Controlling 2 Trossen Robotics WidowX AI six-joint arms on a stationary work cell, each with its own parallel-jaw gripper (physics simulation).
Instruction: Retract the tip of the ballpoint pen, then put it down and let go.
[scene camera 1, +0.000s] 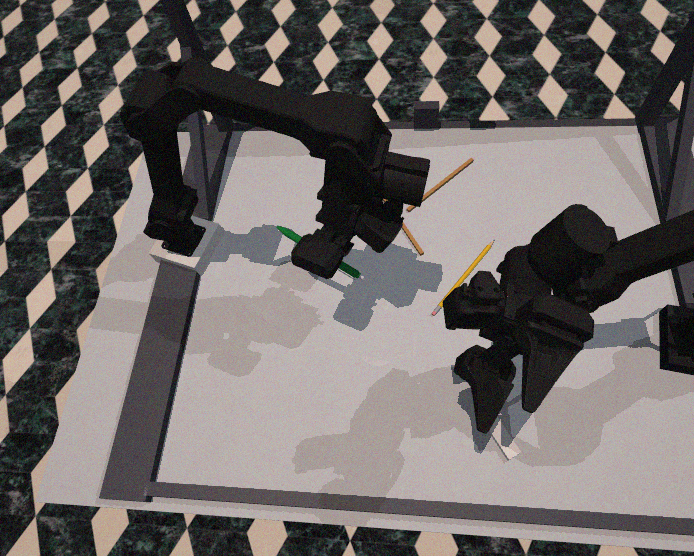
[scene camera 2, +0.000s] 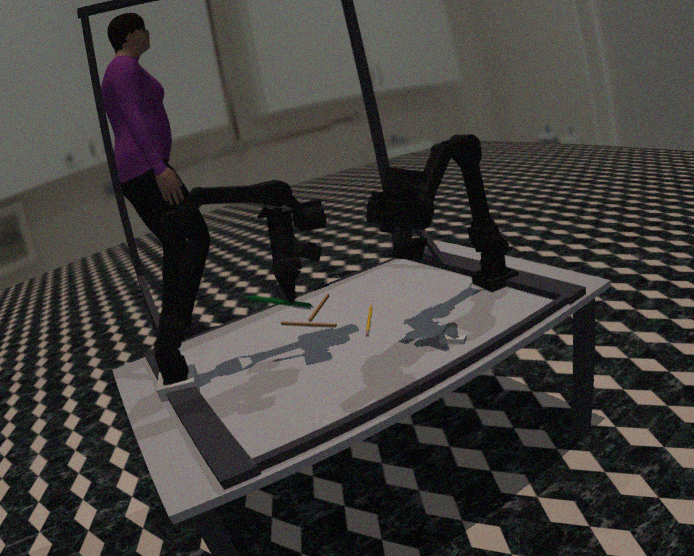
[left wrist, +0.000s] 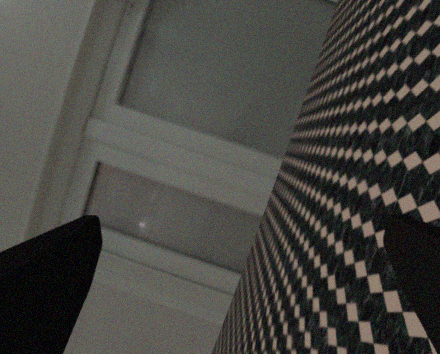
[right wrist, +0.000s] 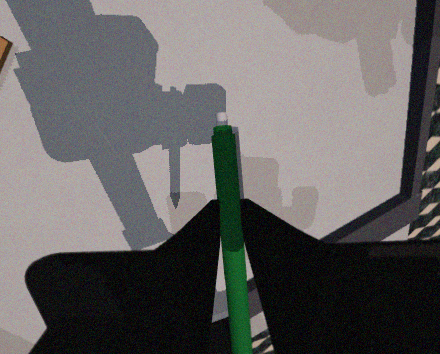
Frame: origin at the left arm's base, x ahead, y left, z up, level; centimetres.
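Seen in the pictures: left gripper, between the fingertips: (scene camera 1: 503, 422) (scene camera 2: 426, 215) (left wrist: 245, 230); right gripper, between the fingertips: (scene camera 2: 292, 303) (right wrist: 229, 207); left arm's base, origin of its link: (scene camera 2: 494, 272); right arm's base, origin of its link: (scene camera 1: 184, 238) (scene camera 2: 175, 376) (right wrist: 216, 332).
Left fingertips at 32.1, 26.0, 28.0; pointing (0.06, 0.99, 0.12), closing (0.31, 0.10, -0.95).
Pixels of each thing's top centre, then the offset from my left fingertips to it, as dx, dy, dz. "pt": a spot on its surface instead.
- green ballpoint pen, a spot on its surface: (right wrist: 227, 165) (scene camera 1: 349, 267) pt +22.8, -22.5, -17.4
- short white button, centre of its top: (right wrist: 225, 128) +21.2, -22.0, -18.2
- yellow pencil, centre of its top: (scene camera 1: 465, 274) (scene camera 2: 368, 317) +5.0, -31.4, -30.2
- small white block, centre of its top: (scene camera 1: 503, 437) (scene camera 2: 452, 336) -4.4, -4.7, -29.8
A green ballpoint pen (scene camera 1: 351, 270) (scene camera 2: 266, 300) (right wrist: 227, 165) is held roughly level above the table; its shadow lies apart from it in the right wrist view. A short white button (right wrist: 221, 118) sticks out of its upper end there. The pen's writing tip is out of the right wrist view and too small to judge in the scene views. My right gripper (scene camera 1: 317, 253) (scene camera 2: 291, 299) (right wrist: 229, 207) is shut on the pen's middle; its fingertips are hidden in scene camera 1. My left gripper (scene camera 1: 505, 421) (left wrist: 245, 230) is open and empty, away from the pen.
A yellow pencil (scene camera 1: 466, 275) (scene camera 2: 369, 321) lies between the arms. Two brown sticks (scene camera 1: 441, 184) (scene camera 1: 413, 238) (scene camera 2: 308, 324) (scene camera 2: 319, 306) lie near the right gripper. A small white block (scene camera 1: 509, 450) lies below the left gripper. A person (scene camera 2: 136, 115) stands behind the right arm in scene camera 2.
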